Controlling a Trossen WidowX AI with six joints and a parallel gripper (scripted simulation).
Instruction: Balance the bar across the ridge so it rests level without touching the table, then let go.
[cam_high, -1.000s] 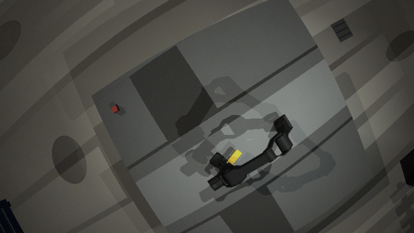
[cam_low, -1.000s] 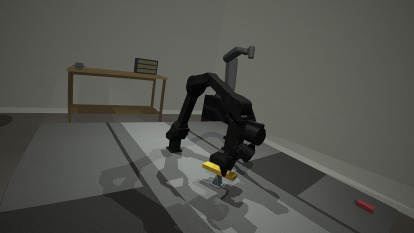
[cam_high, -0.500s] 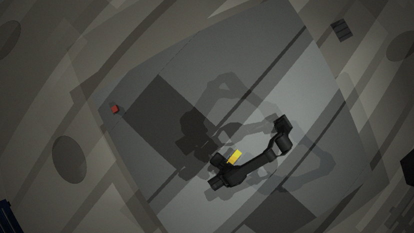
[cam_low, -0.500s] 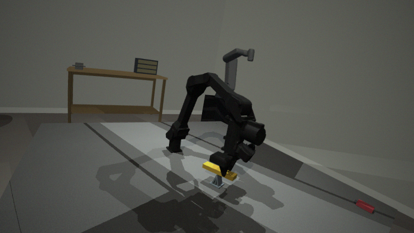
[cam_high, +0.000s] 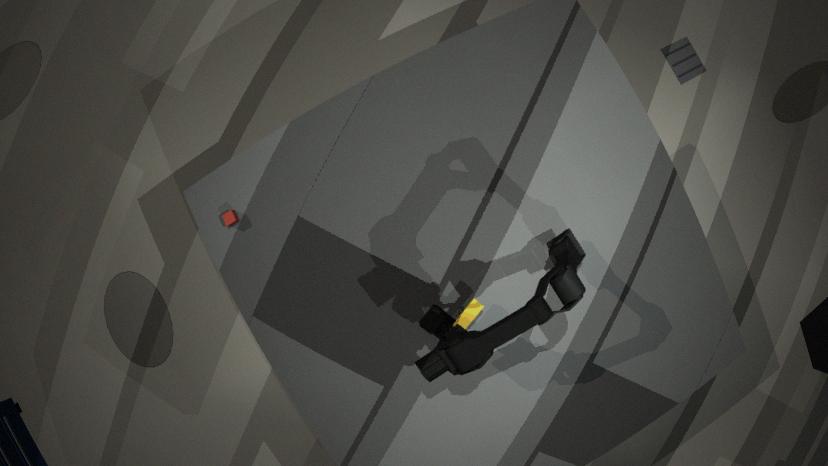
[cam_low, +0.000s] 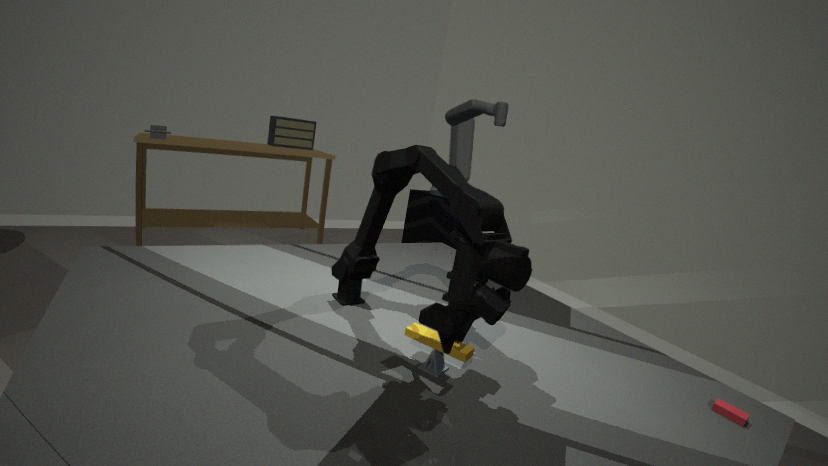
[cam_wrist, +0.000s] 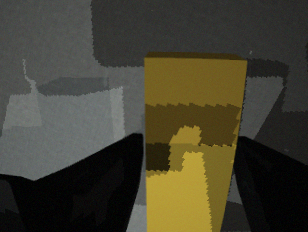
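Now: the yellow bar 30 mm behind my gripper tip and 10 mm to the right of it. From my gripper tip the other things lie so: red block 380 mm ahead, 540 mm to the right, 40 mm below.
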